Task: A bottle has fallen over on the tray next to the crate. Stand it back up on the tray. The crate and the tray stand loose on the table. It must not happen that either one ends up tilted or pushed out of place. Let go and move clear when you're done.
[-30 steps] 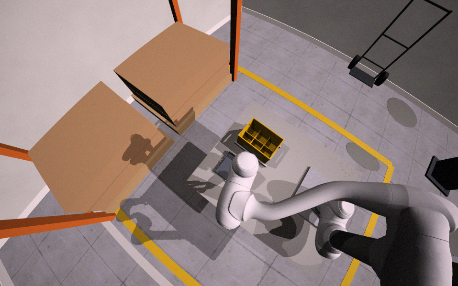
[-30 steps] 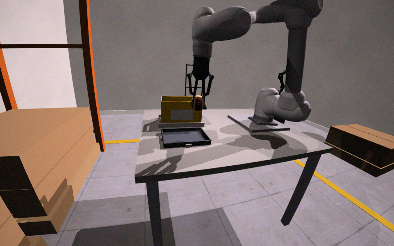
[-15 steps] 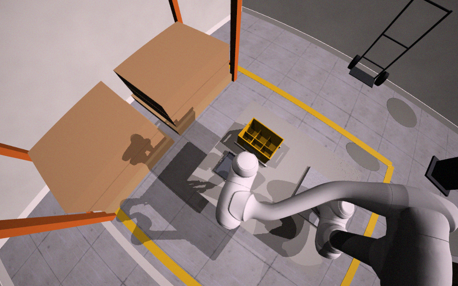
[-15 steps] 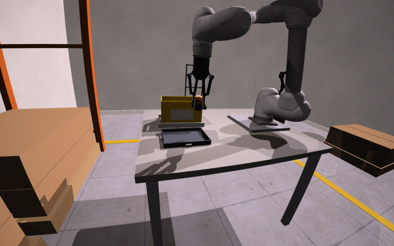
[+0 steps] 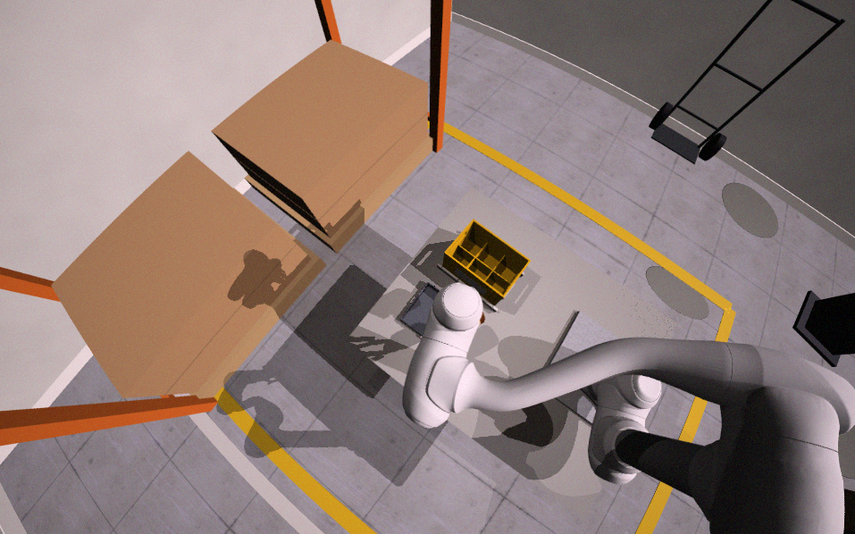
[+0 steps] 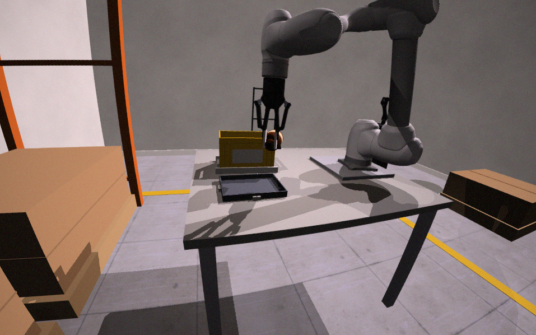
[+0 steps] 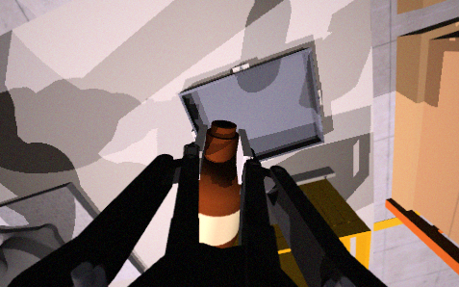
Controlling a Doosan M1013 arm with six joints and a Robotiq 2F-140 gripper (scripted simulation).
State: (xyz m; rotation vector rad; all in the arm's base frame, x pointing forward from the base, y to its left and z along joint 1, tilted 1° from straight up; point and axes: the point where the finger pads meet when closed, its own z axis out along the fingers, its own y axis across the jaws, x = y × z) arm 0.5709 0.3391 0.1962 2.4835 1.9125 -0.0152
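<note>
Now: the brown bottle 10 mm behind my hand, 50 mm to the right of it and 20 mm below it. Also, from my hand: dark grey tray 60 mm ahead, 40 mm to the right, 210 mm below; then yellow crate 90 mm ahead, 310 mm to the right, 140 mm below.
</note>
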